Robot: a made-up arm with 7 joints. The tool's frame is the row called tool.
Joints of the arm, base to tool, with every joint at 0 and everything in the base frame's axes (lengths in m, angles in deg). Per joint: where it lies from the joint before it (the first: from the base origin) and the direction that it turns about. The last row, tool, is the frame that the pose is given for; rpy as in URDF.
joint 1: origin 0 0 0.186 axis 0 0 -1
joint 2: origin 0 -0.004 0.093 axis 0 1 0
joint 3: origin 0 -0.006 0.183 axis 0 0 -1
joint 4: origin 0 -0.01 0.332 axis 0 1 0
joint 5: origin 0 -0.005 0.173 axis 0 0 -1
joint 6: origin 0 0 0.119 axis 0 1 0
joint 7: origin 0 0 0.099 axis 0 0 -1
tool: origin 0 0 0 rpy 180 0 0
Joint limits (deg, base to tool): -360..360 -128.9..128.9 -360..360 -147.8..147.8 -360..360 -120.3..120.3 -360..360
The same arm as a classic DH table. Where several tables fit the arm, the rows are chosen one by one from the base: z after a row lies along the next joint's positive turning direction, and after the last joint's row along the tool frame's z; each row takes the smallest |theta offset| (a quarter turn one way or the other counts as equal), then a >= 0, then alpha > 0; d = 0 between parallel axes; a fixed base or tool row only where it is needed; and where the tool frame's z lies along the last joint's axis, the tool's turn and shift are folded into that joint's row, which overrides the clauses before.
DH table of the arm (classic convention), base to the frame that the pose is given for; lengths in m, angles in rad. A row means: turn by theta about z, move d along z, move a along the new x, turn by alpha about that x. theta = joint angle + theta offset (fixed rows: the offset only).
base (fixed): theta_offset 0; d 0; a 0; alpha 3.1416
joint 1: theta_offset 0; d -0.279; a 0; alpha 1.5708
joint 2: theta_offset 0; d -0.01; a 0; alpha -1.5708
joint 3: theta_offset 0; d -0.515; a 0; alpha 1.5708
joint 4: theta_offset 0; d -0.015; a 0; alpha -1.5708
joint 5: theta_offset 0; d -0.292; a 0; alpha 1.5708
joint 6: theta_offset 0; d 0; a 0; alpha -1.5708
joint 7: theta_offset 0; d -0.099; a 0; alpha 0
Joint limits (rad, base to tool): -6.2832..6.2832 -2.2497..2.2497 -6.2832..6.2832 -2.5796..2.5796 -6.2832..6.2832 -2.0996..2.0996 -6.2832..6.2832

